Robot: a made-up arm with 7 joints.
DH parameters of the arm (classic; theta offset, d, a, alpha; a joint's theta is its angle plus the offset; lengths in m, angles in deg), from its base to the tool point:
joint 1: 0 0.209 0 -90
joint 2: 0 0 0 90
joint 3: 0 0.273 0.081 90
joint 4: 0 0 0.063 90
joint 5: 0 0.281 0 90
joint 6: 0 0 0.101 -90
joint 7: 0 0.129 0 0
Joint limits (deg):
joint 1: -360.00..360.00
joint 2: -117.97..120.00
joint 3: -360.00..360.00
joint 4: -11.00..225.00
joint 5: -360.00..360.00
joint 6: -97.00..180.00
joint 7: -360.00..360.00
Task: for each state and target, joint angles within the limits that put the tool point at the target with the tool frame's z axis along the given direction. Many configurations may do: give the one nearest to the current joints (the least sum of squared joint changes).
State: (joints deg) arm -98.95 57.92 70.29 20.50 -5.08 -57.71 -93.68
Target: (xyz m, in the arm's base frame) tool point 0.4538 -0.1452 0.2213 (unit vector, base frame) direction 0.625 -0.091 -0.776
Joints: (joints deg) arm -62.62 11.54 42.75 39.40 -11.84 -7.40 -93.68
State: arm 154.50 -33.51 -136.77 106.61 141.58 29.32 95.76
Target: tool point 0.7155 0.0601 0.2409 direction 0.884 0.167 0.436
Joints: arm 165.08 -62.64 -139.21 131.77 149.93 37.35 95.76
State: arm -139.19 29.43 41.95 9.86 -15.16 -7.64 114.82
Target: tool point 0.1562 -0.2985 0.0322 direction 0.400 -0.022 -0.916
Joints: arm -112.24 33.04 39.43 17.47 -9.65 -15.57 114.82
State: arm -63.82 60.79 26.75 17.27 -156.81 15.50 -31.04
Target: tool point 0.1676 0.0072 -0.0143 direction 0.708 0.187 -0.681
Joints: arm -91.32 50.37 43.92 9.66 -199.37 44.59 -31.04
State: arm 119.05 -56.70 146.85 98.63 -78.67 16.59 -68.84
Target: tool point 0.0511 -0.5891 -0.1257 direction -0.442 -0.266 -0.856
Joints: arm 100.14 -74.73 171.05 106.74 -47.07 27.69 -68.84
